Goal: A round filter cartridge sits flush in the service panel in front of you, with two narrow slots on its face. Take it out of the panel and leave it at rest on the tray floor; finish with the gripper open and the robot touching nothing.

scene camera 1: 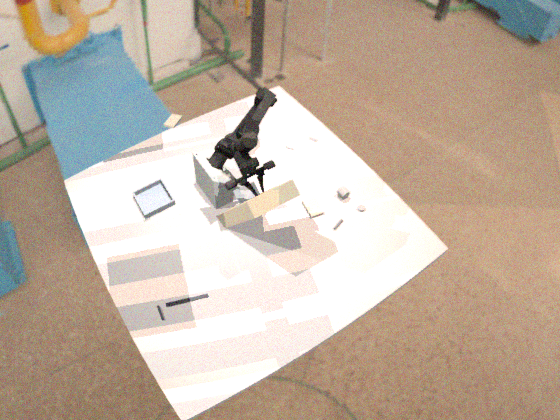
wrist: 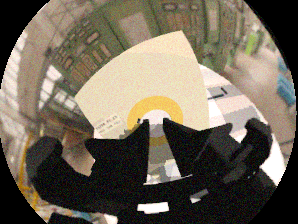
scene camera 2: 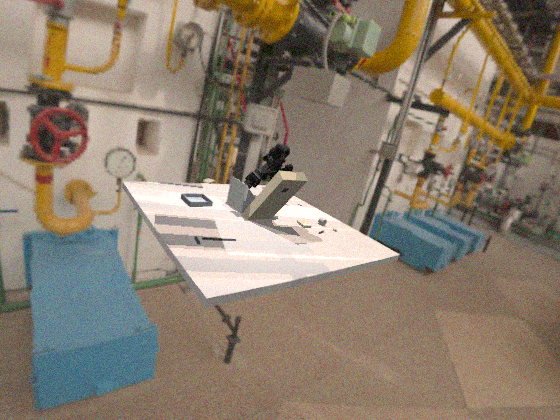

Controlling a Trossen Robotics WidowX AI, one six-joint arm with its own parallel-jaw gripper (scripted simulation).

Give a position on a service panel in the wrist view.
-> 162,73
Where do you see a service panel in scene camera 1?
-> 272,198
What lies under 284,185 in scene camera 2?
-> A service panel.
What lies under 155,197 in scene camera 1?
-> A dark-framed tray.
